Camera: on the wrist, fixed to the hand. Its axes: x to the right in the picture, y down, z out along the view.
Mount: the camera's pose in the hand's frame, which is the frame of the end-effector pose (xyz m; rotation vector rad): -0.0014 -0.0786 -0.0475 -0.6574 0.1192 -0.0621
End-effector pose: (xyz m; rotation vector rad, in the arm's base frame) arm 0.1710 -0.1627 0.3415 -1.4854 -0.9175 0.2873
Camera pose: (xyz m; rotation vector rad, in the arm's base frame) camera 0.1735 -0.2078 0.4215 -2.0410 -1.0097 -0.1710
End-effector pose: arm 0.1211 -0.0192 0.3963 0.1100 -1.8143 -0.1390
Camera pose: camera 0.1676 -0.0984 0.3944 -0.2855 -1.5661 -0.7454
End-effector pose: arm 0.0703 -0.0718 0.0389 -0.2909 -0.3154 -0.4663
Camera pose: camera 0.0423 -0.1547 0.0109 -0.8909 -0.0447 -0.6393
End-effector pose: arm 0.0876 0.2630 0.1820 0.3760 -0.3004 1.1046
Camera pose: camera 0.1606 0.2514 0.1274 -0.2622 -0.5194 0.9032
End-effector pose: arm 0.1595 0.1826 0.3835 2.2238 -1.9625 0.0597
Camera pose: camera 0.2410 0.2006 0.4218 1.7916 -1.5471 -0.3930
